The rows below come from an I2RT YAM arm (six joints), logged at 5 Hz.
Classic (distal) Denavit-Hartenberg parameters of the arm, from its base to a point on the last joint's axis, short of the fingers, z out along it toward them. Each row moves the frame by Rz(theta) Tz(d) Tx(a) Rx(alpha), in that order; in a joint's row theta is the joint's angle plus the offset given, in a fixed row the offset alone. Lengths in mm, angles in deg.
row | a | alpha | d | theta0
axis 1 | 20 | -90 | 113.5 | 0
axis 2 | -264 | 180 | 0 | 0
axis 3 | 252.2 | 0 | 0 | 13.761
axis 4 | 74 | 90 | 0 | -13.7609
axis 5 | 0 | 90 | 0 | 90
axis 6 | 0 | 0 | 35.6 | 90
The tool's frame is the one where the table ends.
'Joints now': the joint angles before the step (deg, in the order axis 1, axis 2, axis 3, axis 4, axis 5, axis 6). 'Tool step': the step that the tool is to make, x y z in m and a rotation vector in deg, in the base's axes. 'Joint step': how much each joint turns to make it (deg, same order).
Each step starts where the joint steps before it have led.
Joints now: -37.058, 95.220, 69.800, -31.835, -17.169, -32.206
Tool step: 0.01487, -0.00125, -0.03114, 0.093, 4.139, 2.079
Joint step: 1.420, 5.529, -0.002, 1.619, 1.705, -1.858
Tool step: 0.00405, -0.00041, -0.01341, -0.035, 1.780, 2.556
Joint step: 0.307, 2.274, 0.024, 0.131, -0.109, -2.579
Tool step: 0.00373, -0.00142, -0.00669, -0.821, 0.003, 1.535
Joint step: 0.153, 1.288, 0.000, 1.331, -0.022, -1.596
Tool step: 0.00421, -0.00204, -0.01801, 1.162, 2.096, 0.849
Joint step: 0.108, 3.148, 0.218, 0.329, -0.088, -0.809
